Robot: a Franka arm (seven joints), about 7 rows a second.
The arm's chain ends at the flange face. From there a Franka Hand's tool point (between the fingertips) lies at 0.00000 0.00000 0.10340 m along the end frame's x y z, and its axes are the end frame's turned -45 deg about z.
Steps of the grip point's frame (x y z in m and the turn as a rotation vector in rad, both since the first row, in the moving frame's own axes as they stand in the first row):
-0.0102, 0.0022, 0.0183, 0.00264, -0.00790, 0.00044
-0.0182, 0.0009, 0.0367, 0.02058, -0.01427, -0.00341
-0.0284, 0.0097, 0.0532, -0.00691, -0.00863, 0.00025
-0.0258, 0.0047, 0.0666, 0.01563, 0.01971, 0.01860
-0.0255, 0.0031, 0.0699, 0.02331, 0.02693, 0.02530
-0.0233, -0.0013, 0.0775, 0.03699, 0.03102, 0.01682
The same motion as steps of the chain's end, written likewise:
-0.0049, 0.0084, 0.0183, -0.00372, -0.00745, 0.00044
-0.0097, 0.0140, 0.0367, 0.00446, -0.02464, -0.00341
-0.0131, 0.0258, 0.0532, -0.01099, -0.00122, 0.00025
-0.0152, 0.0241, 0.0666, 0.02499, 0.00288, 0.01860
-0.0162, 0.0239, 0.0700, 0.03553, 0.00256, 0.02530
-0.0170, 0.0205, 0.0776, 0.04809, -0.00422, 0.01682

